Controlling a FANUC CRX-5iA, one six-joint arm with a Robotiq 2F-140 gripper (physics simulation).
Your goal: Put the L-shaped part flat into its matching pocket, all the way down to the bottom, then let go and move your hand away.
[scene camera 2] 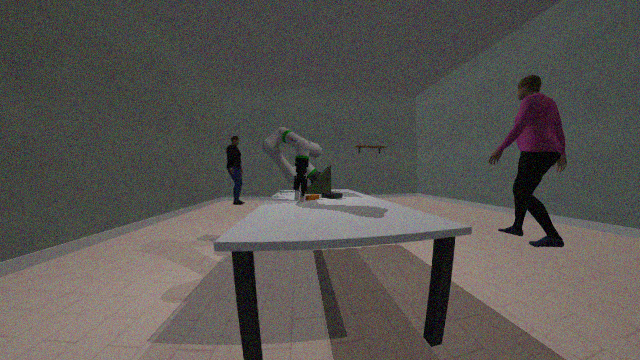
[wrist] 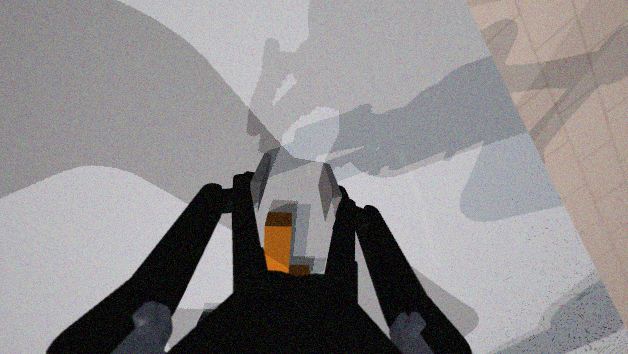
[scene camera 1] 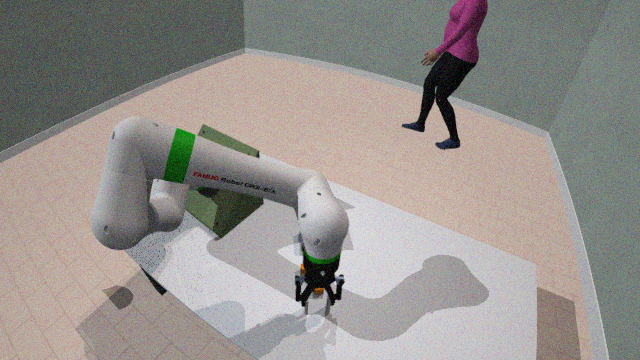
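Where they show: gripper, fingertip midpoint: [scene camera 2: 299,200] [wrist: 295,170] [scene camera 1: 317,310]; arm's base at its link origin: [scene camera 2: 316,178].
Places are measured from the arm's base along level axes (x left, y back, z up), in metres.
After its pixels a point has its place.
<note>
The orange L-shaped part [wrist: 277,241] {x -0.146, y -0.559, z -0.112 m} [scene camera 1: 318,291] {x -0.164, y -0.569, z -0.121 m} [scene camera 2: 312,196] {x -0.121, y -0.553, z -0.119 m} lies flat on the white table [scene camera 1: 447,322] {x -0.087, y -1.006, z -0.142 m} [scene camera 2: 335,223] {x -0.121, y -1.186, z -0.142 m}. My gripper [wrist: 295,170] {x -0.219, y -0.592, z -0.141 m} [scene camera 1: 317,308] {x -0.219, y -0.592, z -0.141 m} [scene camera 2: 297,194] {x -0.219, y -0.592, z -0.141 m} points straight down over it, with its fingertips close to the table top. The fingers stand partly closed on either side of the part. In the wrist view the part sits near the left finger, and bare table shows between it and the right finger. The fingers do not grip it. A dark block [scene camera 2: 331,194] {x 0.025, y -0.530, z -0.110 m}, seemingly the pocket piece, lies just right of the part; the arm hides it in scene camera 1.
A green wedge-shaped stand [scene camera 1: 223,206] {x -0.064, y -0.118, z -0.045 m} [scene camera 2: 323,181] {x 0.036, y -0.170, z -0.027 m} sits at the arm's base. A person in pink [scene camera 1: 447,71] [scene camera 2: 534,156] walks on the floor beyond the table. Another person [scene camera 2: 233,168] stands far behind. A small shelf [scene camera 2: 370,146] hangs on the back wall.
</note>
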